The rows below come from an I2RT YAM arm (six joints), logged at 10 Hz.
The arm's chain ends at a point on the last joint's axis. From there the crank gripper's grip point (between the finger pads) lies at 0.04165 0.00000 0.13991 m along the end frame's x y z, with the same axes.
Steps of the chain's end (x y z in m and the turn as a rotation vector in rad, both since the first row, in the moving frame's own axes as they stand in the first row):
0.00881 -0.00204 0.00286 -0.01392 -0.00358 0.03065
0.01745 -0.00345 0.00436 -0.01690 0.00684 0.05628
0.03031 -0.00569 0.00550 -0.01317 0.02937 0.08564
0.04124 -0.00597 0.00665 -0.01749 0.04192 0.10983
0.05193 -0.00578 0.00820 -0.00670 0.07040 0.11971
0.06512 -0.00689 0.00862 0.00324 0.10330 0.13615
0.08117 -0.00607 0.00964 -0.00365 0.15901 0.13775
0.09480 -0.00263 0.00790 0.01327 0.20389 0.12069
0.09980 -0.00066 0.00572 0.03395 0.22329 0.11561
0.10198 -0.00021 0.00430 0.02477 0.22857 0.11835
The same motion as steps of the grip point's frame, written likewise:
0.00826 0.00118 0.00299 -0.01392 -0.00358 0.03065
0.01827 0.00128 0.00403 -0.01690 0.00684 0.05628
0.03416 -0.00012 0.00418 -0.01317 0.02937 0.08564
0.04667 0.00134 0.00472 -0.01749 0.04192 0.10983
0.06129 0.00070 0.00491 -0.00670 0.07040 0.11971
0.07893 -0.00071 0.00360 0.00324 0.10330 0.13615
0.10230 0.00165 0.00129 -0.00365 0.15901 0.13775
0.12201 0.00228 -0.00339 0.01327 0.20389 0.12069
0.12967 0.00136 -0.00695 0.03395 0.22329 0.11561
0.13244 0.00324 -0.00873 0.02477 0.22857 0.11835

